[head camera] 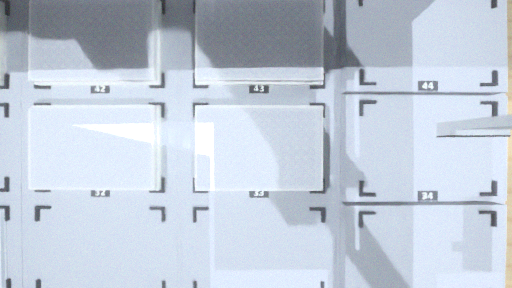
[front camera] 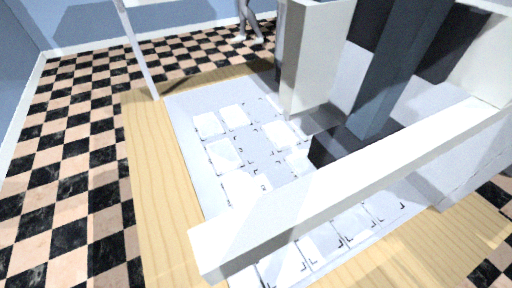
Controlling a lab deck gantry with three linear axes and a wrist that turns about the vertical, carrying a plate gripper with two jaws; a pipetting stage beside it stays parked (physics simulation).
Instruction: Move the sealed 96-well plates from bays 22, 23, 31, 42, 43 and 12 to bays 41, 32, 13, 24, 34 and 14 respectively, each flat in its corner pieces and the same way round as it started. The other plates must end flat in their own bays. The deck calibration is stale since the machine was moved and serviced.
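Frame: origin at the robot's base, x ahead, y left, z up, level; millimetres.
Where they show: gripper, between the fingertips: (head camera: 464, 213); robot's base, origin of its link: (front camera: 192, 119).
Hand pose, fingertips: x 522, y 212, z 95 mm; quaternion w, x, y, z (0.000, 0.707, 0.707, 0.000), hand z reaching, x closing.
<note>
Each offset is from my fingertips to the top centre of the thing. "pt": to the spot under its first point. Level surfaces: height alone.
In the head view sealed plates lie flat in four bays: bay 42 @(pt 285 mm back, 141 mm left, 80 mm down) (head camera: 95, 45), bay 43 @(pt 125 mm back, 144 mm left, 80 mm down) (head camera: 259, 40), bay 32 @(pt 290 mm back, 29 mm left, 80 mm down) (head camera: 90, 160) and bay 33 @(pt 140 mm back, 28 mm left, 80 mm down) (head camera: 245, 160). Bays 44 @(pt 2 mm ahead, 138 mm left, 80 mm down) (head camera: 390, 45) and 34 @(pt 1 mm ahead, 32 mm left, 80 mm down) (head camera: 390, 155) hold no plate. The two bays below 32 and 33 show bare deck between their corner pieces, as does the visible part of the bay below 34. My gripper (head camera: 472, 215) is open and empty at the right; its upper jaw hangs above bay 34, and its lower jaw is outside the head view. In the front view the beam hides the jaws.
In the front view a white beam (front camera: 320, 185) crosses before the deck @(95 mm down) (front camera: 200, 175). The blue-grey post (front camera: 395, 70) and a dark block (front camera: 335, 145) stand behind it, beside a tall white housing (front camera: 312, 60). Several plates show left of them. Raised ledges edge the right-hand bays.
</note>
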